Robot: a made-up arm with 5 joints.
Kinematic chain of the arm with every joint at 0, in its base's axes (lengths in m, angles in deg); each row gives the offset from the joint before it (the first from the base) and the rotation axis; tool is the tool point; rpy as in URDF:
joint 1: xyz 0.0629 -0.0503 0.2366 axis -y
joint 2: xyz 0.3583 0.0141 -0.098 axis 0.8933 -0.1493 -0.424
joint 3: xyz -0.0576 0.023 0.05 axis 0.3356 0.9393 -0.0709
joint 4: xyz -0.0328 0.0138 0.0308 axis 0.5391 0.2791 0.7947
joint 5: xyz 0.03 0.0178 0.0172 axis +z
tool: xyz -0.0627 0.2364 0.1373 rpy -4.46 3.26 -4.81
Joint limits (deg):
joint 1: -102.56..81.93
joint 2: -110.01..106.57
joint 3: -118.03..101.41
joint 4: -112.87..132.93
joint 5: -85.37..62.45
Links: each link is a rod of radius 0.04 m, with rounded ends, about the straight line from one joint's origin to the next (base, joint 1, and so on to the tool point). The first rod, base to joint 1, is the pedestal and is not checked.
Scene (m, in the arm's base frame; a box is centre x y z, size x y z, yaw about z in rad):
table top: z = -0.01
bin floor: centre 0.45 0.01 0 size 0.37 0.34 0.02 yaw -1.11
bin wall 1: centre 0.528 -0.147 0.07 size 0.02 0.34 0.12 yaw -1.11
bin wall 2: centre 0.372 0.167 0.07 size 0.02 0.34 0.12 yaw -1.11
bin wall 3: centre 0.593 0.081 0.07 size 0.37 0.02 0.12 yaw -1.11
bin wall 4: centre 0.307 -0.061 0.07 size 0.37 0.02 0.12 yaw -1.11
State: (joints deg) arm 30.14 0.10 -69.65 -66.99 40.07
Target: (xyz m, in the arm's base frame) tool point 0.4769 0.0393 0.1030
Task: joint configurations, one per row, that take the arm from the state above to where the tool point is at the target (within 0.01 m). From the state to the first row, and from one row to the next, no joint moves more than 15 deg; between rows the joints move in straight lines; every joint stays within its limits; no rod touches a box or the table.
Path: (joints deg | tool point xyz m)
1: 39.13 -9.97 -76.06 -60.99 47.53 | 0.4376 0.2160 0.2339
2: 48.11 -20.04 -82.47 -54.99 54.99 | 0.4594 0.1399 0.2168
3: 57.10 -30.10 -88.88 -48.99 62.45 | 0.4769 0.0393 0.2381
4: 46.57 -30.14 -91.98 -49.95 62.45 | 0.4826 0.0390 0.1713
5: 36.04 -30.17 -95.09 -50.92 62.45 | 0.4769 0.0393 0.1030

